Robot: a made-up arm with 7 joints. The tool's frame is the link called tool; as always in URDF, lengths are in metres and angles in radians.
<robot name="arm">
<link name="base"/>
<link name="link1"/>
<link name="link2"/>
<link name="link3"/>
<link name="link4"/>
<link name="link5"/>
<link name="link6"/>
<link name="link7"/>
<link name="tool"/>
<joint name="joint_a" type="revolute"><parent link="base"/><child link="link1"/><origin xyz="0.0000 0.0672 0.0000" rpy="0.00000 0.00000 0.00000"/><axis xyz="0 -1 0"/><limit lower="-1.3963" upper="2.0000"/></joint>
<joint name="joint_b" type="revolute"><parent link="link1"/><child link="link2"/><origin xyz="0.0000 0.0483 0.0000" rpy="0.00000 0.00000 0.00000"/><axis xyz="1 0 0"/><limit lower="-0.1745" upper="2.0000"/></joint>
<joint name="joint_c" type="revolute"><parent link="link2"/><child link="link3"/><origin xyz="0.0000 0.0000 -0.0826" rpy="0.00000 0.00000 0.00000"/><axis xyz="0 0 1"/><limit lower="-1.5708" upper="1.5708"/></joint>
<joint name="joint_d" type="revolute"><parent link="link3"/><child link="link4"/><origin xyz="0.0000 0.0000 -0.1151" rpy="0.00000 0.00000 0.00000"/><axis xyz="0 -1 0"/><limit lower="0.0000" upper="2.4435"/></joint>
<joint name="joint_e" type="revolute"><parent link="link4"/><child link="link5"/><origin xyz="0.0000 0.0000 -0.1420" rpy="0.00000 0.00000 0.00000"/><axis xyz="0 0 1"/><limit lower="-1.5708" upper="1.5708"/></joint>
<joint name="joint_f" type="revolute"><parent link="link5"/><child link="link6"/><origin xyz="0.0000 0.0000 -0.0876" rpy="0.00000 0.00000 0.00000"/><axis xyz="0 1 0"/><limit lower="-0.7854" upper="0.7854"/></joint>
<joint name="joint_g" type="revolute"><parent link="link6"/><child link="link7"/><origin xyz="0.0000 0.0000 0.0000" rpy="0.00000 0.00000 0.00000"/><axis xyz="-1 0 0"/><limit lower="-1.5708" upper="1.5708"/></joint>
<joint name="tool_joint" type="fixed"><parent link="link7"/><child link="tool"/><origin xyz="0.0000 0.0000 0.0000" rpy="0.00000 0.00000 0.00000"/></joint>
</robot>
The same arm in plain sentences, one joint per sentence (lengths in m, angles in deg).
The arm has seven revolute joints in a row. What follows holds with every joint at zero, and every direction is one of the base frame's. Joint 1 lies 0.0672 m along +y from the base frame's origin and rotates about -y, from -80.00 to 114.59 deg. Joint 2 lies 0.0483 m along +y from joint 1 and rotates about +x, from -10.00 to 114.59 deg. Joint 3 lies 0.0826 m along -z from joint 2 and rotates about +z, from -90.00 to 90.00 deg. Joint 4 lies 0.1151 m along -z from joint 3 and rotates about -y, from 0.00 to 140.00 deg. Joint 5 lies 0.1420 m along -z from joint 4 and rotates about +z, from -90.00 to 90.00 deg. Joint 6 lies 0.0876 m along -z from joint 5 and rotates about +y, from -45.00 to 45.00 deg. Joint 7 lies at the same point as joint 6 and rotates about -x, from -90.00 to 90.00 deg. The tool frame, which is the frame that the pose is given for, lies at the same point as joint 7; its axes are parallel to the base frame's.
